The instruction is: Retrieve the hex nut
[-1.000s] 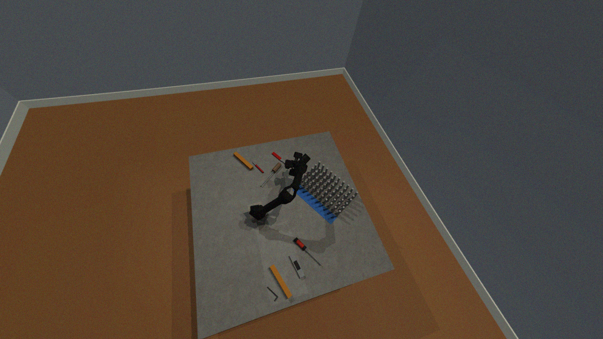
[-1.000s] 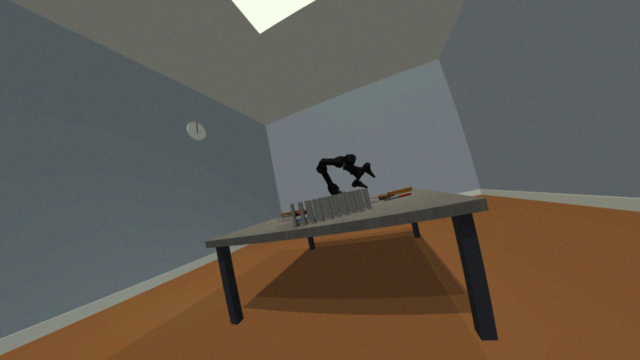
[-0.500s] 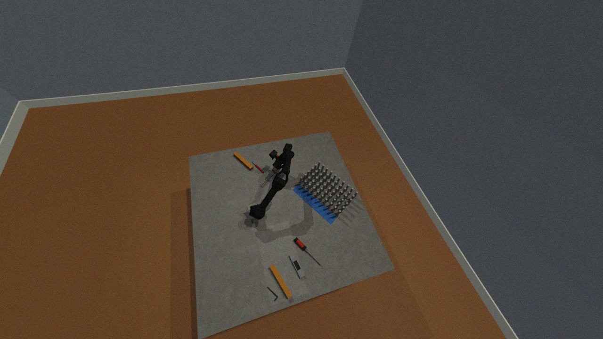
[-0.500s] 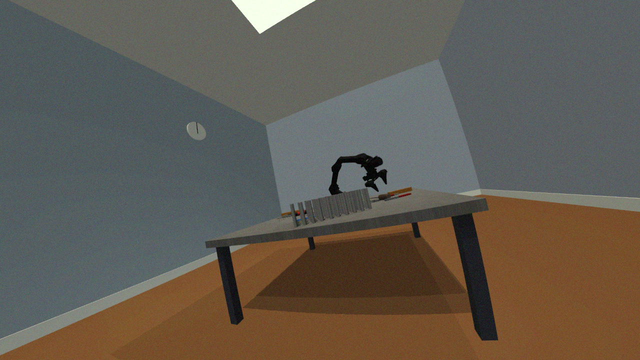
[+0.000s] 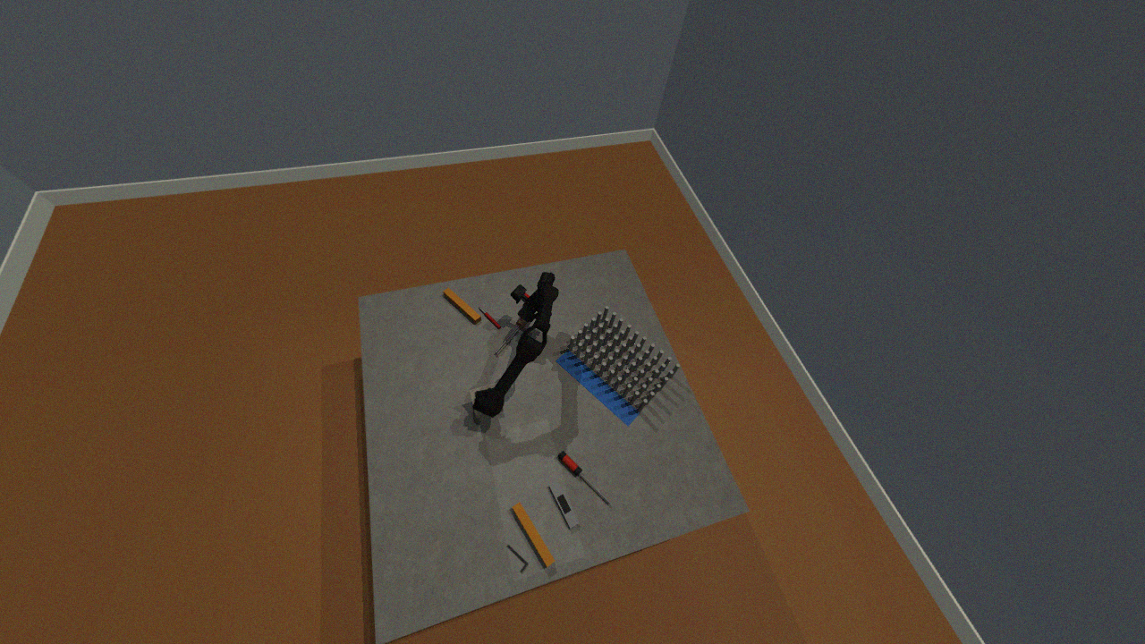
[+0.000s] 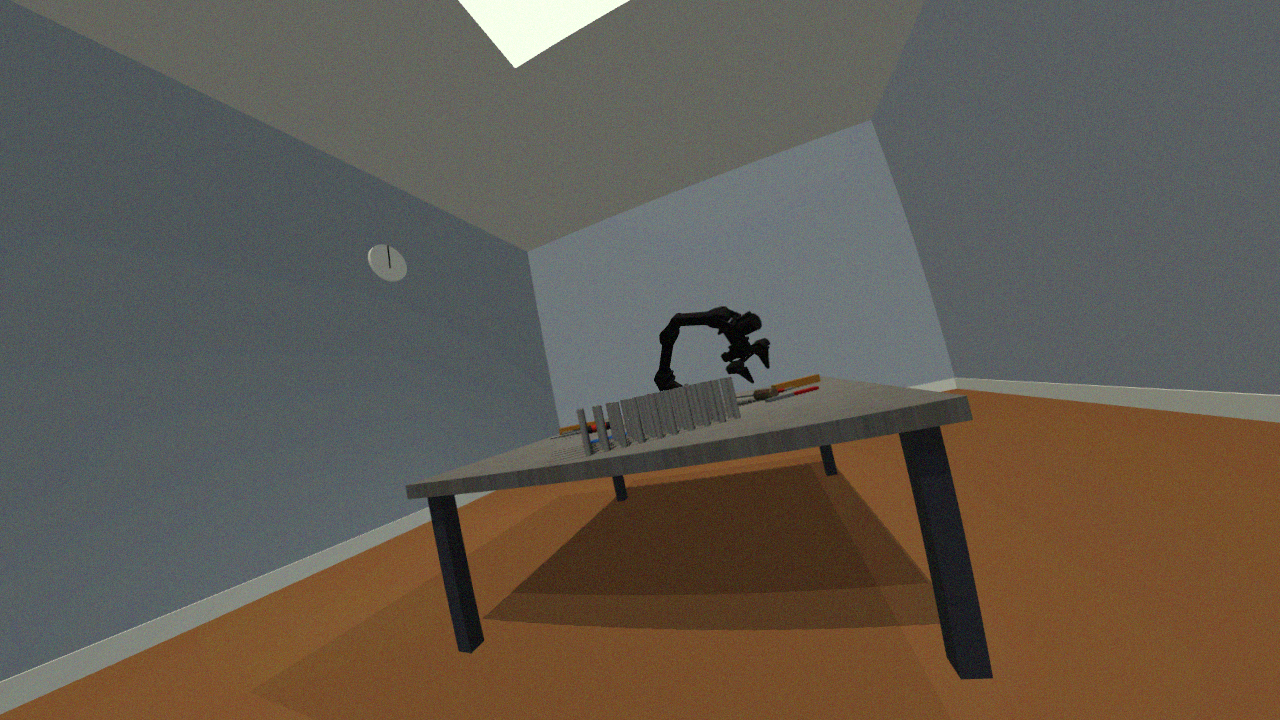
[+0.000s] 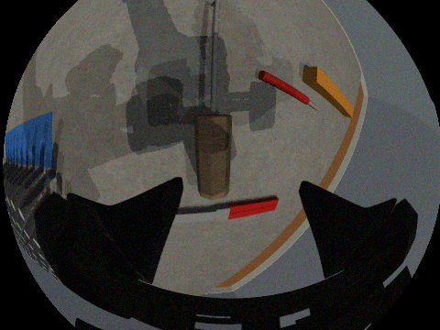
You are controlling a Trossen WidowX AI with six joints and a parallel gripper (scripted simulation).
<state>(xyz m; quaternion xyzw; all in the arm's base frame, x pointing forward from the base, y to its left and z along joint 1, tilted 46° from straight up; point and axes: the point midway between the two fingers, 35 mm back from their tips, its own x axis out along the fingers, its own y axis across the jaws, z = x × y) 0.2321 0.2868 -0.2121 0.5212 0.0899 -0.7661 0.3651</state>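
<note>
Now: gripper tip 8 cm past the hook tool, 7 cm to the left of it and 7 cm above it. Also, from my gripper tip: blue taped strip: 38 cm to the right, 23 cm ahead, 9 cm below; dark flat tool: 79 cm to the right, 7 cm below, 1 cm behind; thin red tool: 17 cm behind, 8 cm below, 6 cm to the left.
</note>
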